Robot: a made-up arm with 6 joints.
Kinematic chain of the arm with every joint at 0, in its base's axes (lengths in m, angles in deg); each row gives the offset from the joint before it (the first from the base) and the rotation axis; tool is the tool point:
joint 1: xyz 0 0 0.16 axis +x
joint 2: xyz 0.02 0 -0.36 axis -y
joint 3: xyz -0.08 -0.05 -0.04 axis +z
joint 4: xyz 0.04 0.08 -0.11 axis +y
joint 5: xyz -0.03 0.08 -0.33 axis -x
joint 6: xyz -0.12 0 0.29 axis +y
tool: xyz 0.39 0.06 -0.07
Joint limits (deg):
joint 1: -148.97..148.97
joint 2: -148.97..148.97
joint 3: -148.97..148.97
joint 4: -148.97..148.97
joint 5: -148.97..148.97
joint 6: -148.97..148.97
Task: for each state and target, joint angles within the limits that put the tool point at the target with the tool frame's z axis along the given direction. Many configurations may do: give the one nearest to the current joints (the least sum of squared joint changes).
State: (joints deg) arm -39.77 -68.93 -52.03 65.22 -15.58 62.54
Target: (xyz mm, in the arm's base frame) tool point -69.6 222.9 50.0 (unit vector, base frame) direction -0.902 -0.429 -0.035
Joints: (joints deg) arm -34.08 -100.23 -6.73 84.43 -36.88 61.78
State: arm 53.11 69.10 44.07 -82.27 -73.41 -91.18
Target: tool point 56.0 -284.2 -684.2 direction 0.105 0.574 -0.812
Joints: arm 14.73 27.63 0.64 -59.75 -66.82 -112.55
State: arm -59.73 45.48 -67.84 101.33 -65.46 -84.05
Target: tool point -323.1 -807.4 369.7 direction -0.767 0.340 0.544
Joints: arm -111.28 51.75 -65.58 130.05 -100.85 -51.77
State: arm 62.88 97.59 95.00 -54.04 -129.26 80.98
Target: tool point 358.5 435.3 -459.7 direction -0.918 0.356 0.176
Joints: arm 37.34 84.09 128.57 -70.59 -128.23 81.95
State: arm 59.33 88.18 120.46 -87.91 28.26 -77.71
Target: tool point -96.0 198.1 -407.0 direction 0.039 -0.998 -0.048
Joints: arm 30.67 91.12 114.42 -38.59 -5.89 -54.02
